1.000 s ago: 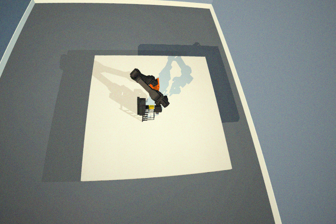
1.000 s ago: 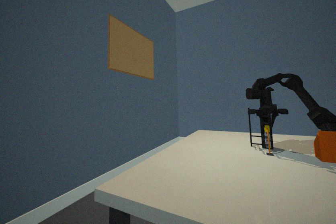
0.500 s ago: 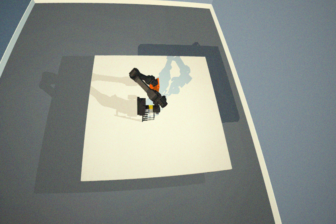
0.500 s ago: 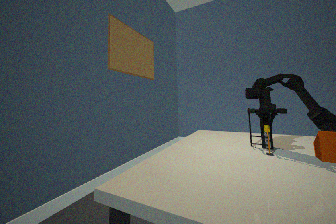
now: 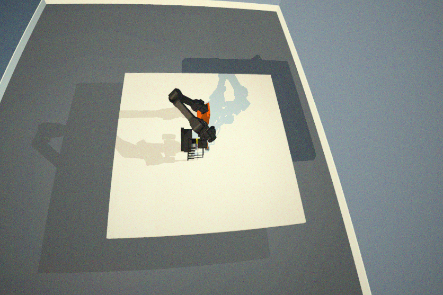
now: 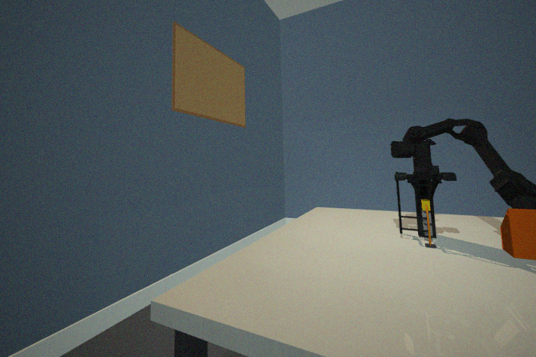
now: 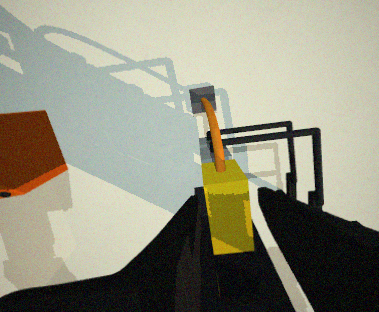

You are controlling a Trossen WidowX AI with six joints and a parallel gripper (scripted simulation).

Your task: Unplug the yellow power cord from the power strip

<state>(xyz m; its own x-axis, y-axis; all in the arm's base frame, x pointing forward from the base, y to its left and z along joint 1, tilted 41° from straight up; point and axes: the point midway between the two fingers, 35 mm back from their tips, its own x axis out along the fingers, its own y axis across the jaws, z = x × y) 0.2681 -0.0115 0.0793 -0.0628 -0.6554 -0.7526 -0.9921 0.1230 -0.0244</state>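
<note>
Right now my gripper tip is 3 cm to the left of the yellow plug and 1 cm above it.
</note>
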